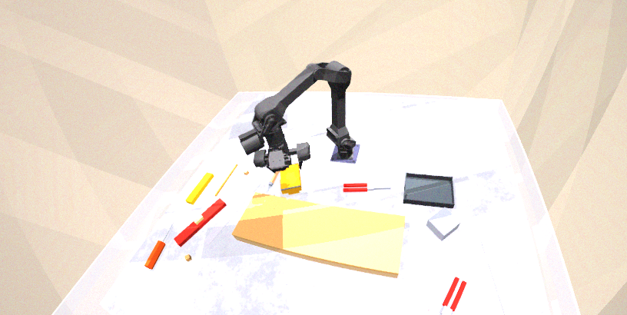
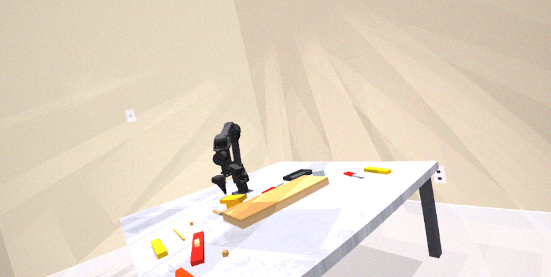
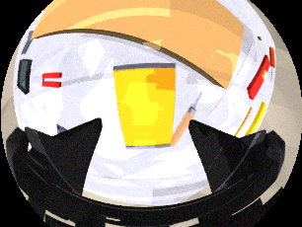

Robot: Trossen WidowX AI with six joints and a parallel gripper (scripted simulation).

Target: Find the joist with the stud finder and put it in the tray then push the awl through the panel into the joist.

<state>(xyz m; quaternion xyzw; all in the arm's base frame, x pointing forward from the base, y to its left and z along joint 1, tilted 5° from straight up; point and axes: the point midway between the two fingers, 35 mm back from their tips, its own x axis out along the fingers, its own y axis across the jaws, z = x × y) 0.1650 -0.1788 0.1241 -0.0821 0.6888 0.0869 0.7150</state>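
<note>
Right now the stud finder is 7 cm below my gripper tip and 1 cm ahead of it. The rest, counted from my gripper tip: square light (9 cm below, 2 cm ahead, 1 cm to the left); thin orange stick (30 cm to the right, 8 cm below, 1 cm behind); awl (9 cm to the right, 8 cm below, 1 cm behind).
</note>
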